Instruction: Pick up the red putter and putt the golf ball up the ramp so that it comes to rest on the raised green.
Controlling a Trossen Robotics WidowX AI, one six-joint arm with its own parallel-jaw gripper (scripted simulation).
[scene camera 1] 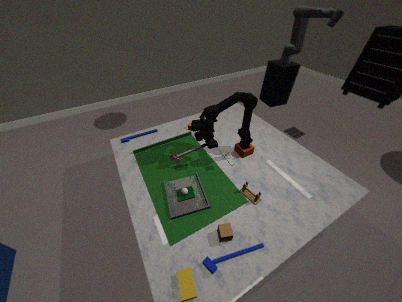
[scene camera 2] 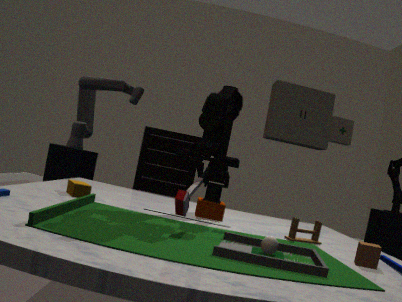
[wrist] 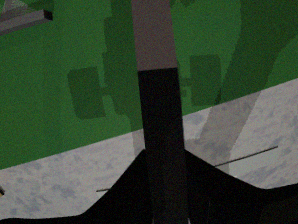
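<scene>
My gripper (scene camera 2: 202, 186) (wrist: 160, 154) carries a red putter. Visible as well: a grey raised frame (scene camera 2: 254, 255) (scene camera 1: 179, 206).
</scene>
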